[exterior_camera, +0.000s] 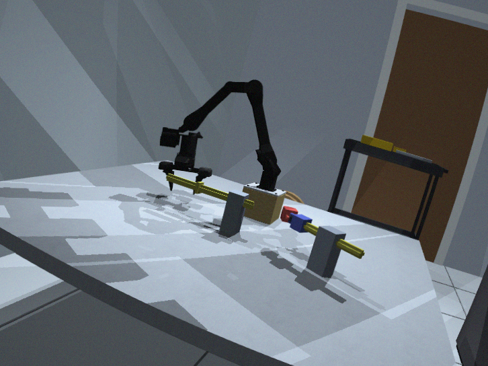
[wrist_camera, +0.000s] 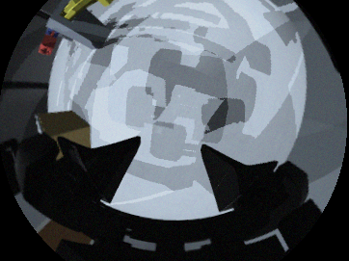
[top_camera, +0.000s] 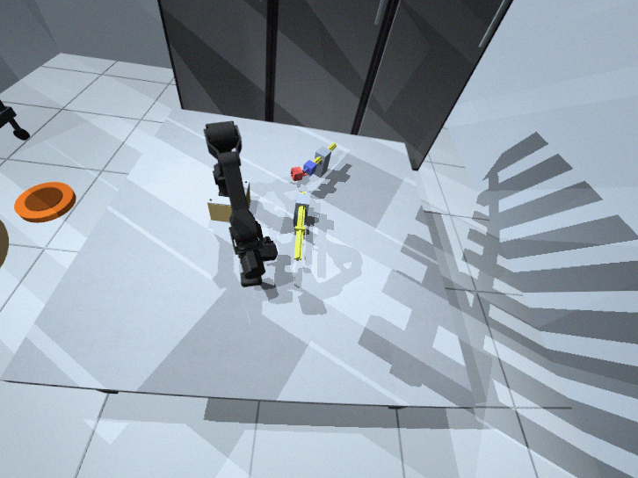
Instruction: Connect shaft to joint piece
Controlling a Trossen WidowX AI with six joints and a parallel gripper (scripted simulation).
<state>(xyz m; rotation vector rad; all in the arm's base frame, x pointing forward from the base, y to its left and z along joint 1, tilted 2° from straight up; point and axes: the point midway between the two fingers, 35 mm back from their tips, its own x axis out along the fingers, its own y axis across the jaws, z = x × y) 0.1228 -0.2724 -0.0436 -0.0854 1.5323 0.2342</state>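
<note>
My gripper tip is 41 cm to the right of the red joint piece, 13 cm short of it and 8 cm below it.
</note>
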